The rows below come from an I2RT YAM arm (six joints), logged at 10 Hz.
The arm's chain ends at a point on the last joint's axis. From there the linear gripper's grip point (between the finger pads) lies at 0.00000 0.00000 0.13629 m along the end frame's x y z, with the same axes.
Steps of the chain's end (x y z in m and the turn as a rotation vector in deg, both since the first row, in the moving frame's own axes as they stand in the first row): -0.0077 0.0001 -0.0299 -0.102 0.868 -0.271; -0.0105 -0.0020 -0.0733 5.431 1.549 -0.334; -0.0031 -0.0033 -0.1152 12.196 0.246 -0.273; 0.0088 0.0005 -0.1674 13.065 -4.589 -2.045; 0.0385 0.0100 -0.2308 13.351 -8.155 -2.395; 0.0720 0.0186 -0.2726 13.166 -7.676 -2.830; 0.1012 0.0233 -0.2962 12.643 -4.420 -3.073; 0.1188 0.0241 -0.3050 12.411 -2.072 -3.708; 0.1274 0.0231 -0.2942 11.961 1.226 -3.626; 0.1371 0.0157 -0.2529 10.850 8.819 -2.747; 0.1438 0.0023 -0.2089 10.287 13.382 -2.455; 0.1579 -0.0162 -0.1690 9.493 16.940 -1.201
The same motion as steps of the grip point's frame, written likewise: -0.0056 0.0003 -0.0299 -0.102 0.868 -0.271; -0.0069 -0.0149 -0.0740 5.431 1.549 -0.334; -0.0026 -0.0321 -0.1183 12.196 0.246 -0.273; -0.0026 -0.0301 -0.1714 13.065 -4.589 -2.045; 0.0187 -0.0210 -0.2358 13.351 -8.155 -2.395; 0.0532 -0.0119 -0.2774 13.166 -7.676 -2.830; 0.0900 -0.0062 -0.2999 12.643 -4.420 -3.073; 0.1130 -0.0050 -0.3083 12.411 -2.072 -3.708; 0.1294 -0.0052 -0.2972 11.961 1.226 -3.626; 0.1572 -0.0103 -0.2569 10.850 8.819 -2.747; 0.1746 -0.0225 -0.2148 10.287 13.382 -2.455; 0.1972 -0.0388 -0.1768 9.493 16.940 -1.201
